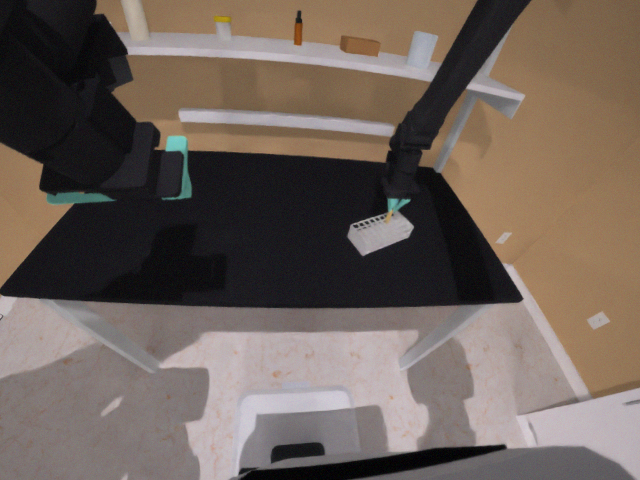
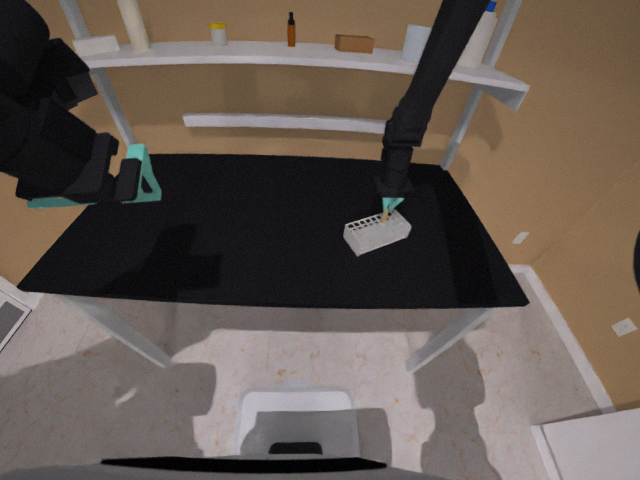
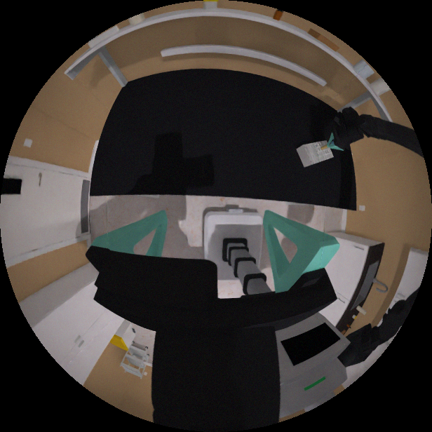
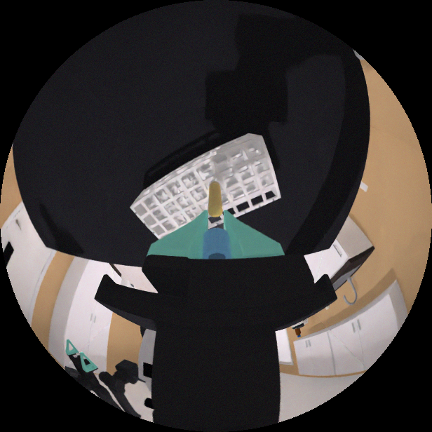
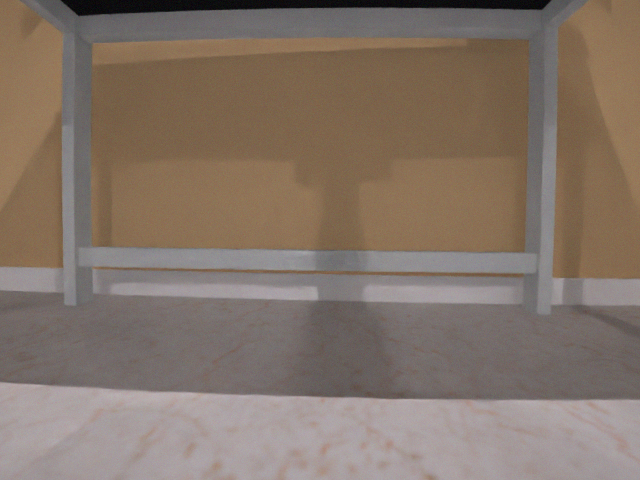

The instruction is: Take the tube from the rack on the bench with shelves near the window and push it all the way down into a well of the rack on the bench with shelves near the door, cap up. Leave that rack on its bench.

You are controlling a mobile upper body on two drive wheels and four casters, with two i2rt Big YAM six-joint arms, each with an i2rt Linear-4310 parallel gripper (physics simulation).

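Places are measured from the left arm's base along level axes (x ahead, y up, z right), in millimetres.
Where they show: left gripper, between the fingertips: (image 1: pixel 153 194) (image 2: pixel 127 197); right gripper, between the fingertips: (image 1: pixel 391 211) (image 2: pixel 386 210).
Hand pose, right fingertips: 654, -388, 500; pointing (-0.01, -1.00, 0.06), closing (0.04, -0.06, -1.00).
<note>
After its pixels a point has its place, as x, y, z.
A white rack (image 1: pixel 379 236) @[640, -488, 487] (image 2: pixel 377 236) @[594, -440, 471] (image 3: pixel 315 155) (image 4: pixel 165 200) with a grid of square wells stands on the black bench top (image 1: pixel 289 258) @[551, -496, 188] (image 2: pixel 289 258) @[550, -496, 208], right of its middle. My right gripper (image 1: pixel 395 204) @[654, -388, 500] (image 2: pixel 390 204) @[654, -388, 500] (image 3: pixel 328 146) (image 4: pixel 215 215) is shut on the tube (image 1: pixel 389 216) @[652, -408, 499] (image 2: pixel 384 215) @[653, -407, 497] (image 4: pixel 215 197), over the rack's far side. The tube has a yellow lower part pointing down at the wells and a blue cap between the fingers. I cannot tell whether its tip is inside a well. My left gripper (image 3: pixel 214 215) is open and empty, high over the bench's left front.
A white shelf (image 1: pixel 258 47) @[934, -39, 85] (image 2: pixel 258 54) @[886, -39, 116] behind the bench holds an amber bottle (image 1: pixel 298 32) @[1045, -3, 196] (image 2: pixel 291 33) @[1045, -1, 196], a yellow-lidded jar (image 1: pixel 223 29) @[1029, -10, -29] (image 2: pixel 218 36) @[1029, -11, -29], a brown box (image 1: pixel 360 46) @[1008, -16, 389] (image 2: pixel 354 44) @[1008, -17, 392] and other containers. Grey bench legs (image 5: pixel 76 170) @[1099, -995, -514] (image 5: pixel 541 170) @[1064, -990, 870] stand on the floor.
</note>
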